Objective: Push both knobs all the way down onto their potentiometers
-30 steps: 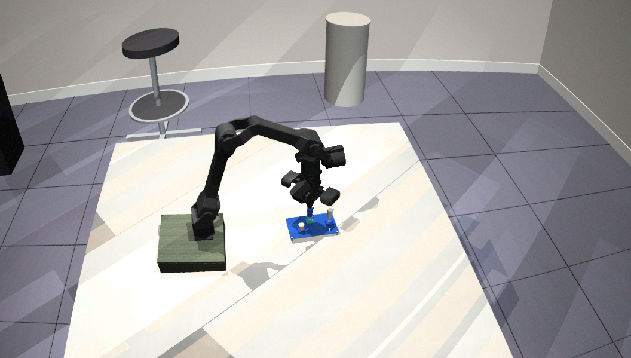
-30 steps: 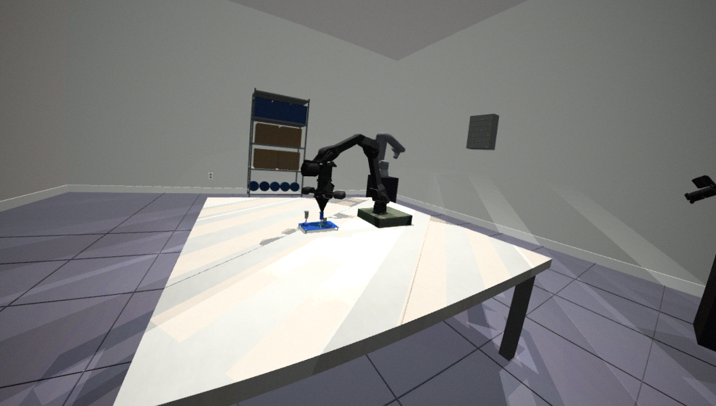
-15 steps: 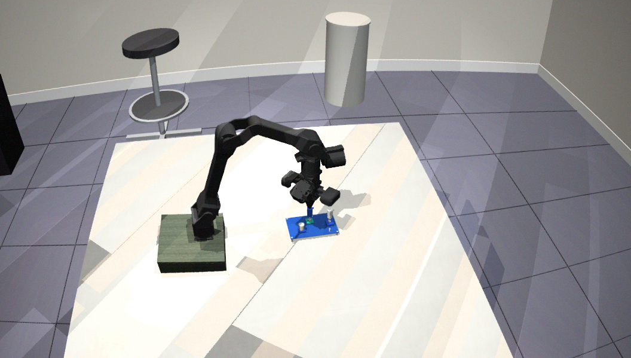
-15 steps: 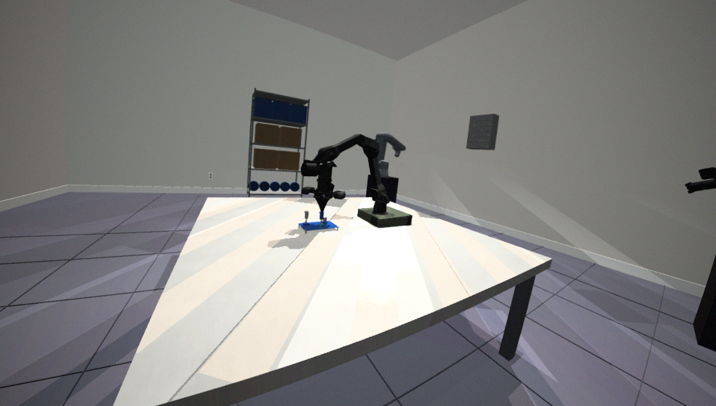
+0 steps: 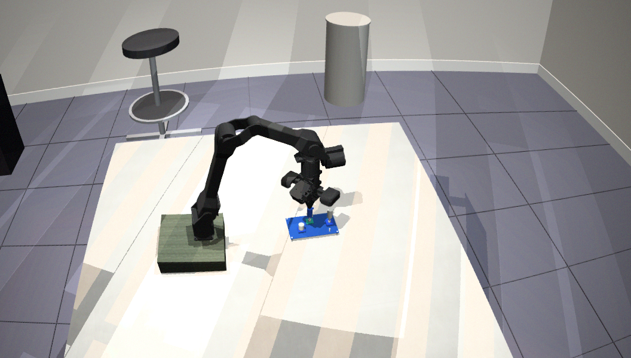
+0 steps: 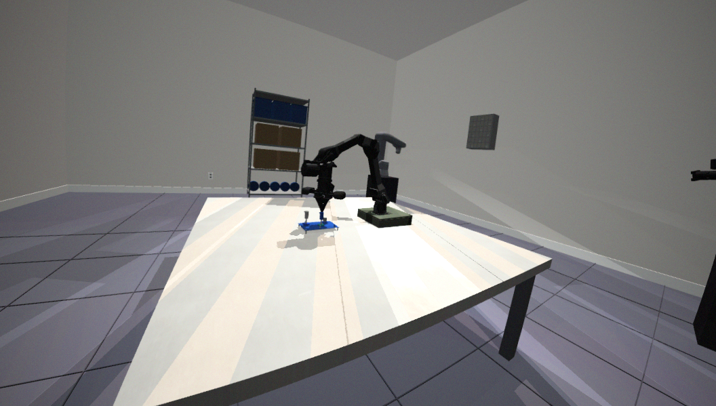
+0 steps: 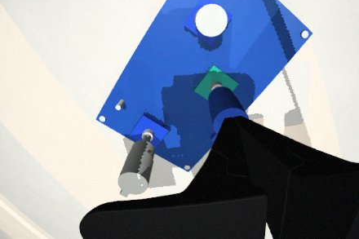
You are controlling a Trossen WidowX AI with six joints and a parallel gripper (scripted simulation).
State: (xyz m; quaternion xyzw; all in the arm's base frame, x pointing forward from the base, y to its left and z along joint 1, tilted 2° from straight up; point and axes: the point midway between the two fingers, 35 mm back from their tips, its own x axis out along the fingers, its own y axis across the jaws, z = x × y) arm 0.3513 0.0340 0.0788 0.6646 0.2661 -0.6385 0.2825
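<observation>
Right now the dark blue knob is 1 cm below my gripper tip. Round my gripper tip: grey knob 6 cm ahead, 2 cm to the right, 1 cm below.
</observation>
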